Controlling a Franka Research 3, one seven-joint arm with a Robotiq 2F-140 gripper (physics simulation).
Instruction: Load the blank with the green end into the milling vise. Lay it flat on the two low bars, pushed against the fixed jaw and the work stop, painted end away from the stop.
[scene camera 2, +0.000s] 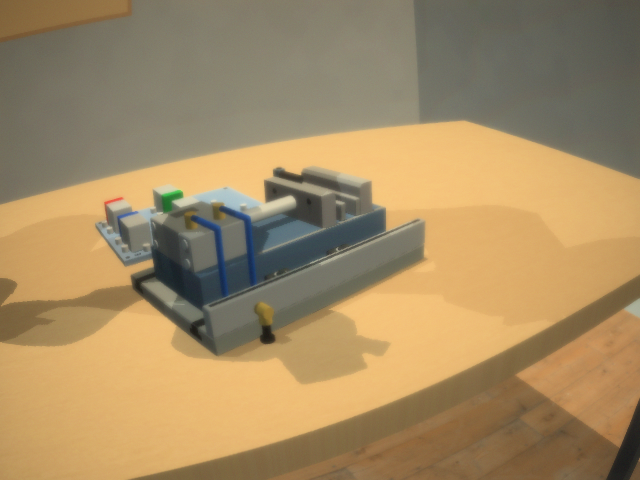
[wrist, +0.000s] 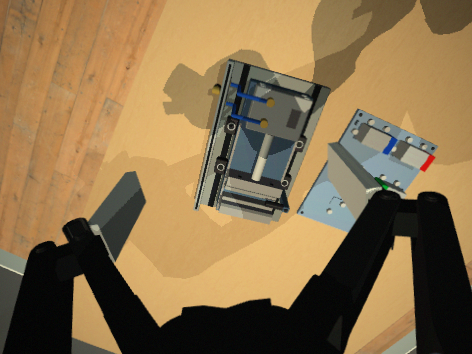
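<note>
The blank with the green end (scene camera 2: 165, 196) (wrist: 381, 183) stands on the light blue plate (scene camera 2: 225, 195) (wrist: 319, 196); in the wrist view my right finger hides most of it. The milling vise (scene camera 2: 310, 241) (wrist: 241, 150) has a moving jaw (scene camera 2: 299, 200) (wrist: 252, 188) on a pale rod and a fixed jaw (scene camera 2: 338, 180) (wrist: 247, 215) at its far end. A dark rod, apparently the work stop (scene camera 2: 289, 175) (wrist: 274, 204), lies by the jaws. The low bars are hard to make out. My gripper (wrist: 232, 173) is wide open and empty, high above the vise; it does not show in the scene view.
A red-ended blank (scene camera 2: 118, 210) (wrist: 414, 154), a blue-ended blank (scene camera 2: 135, 231) (wrist: 377, 138) and another grey block (scene camera 2: 185, 203) are on the plate among small pegs. Blue hoses (scene camera 2: 250, 242) (wrist: 250, 96) arch over the vise's side. A grey rail (scene camera 2: 320, 280) runs along it, with a yellow fitting (scene camera 2: 264, 313) (wrist: 216, 89).
</note>
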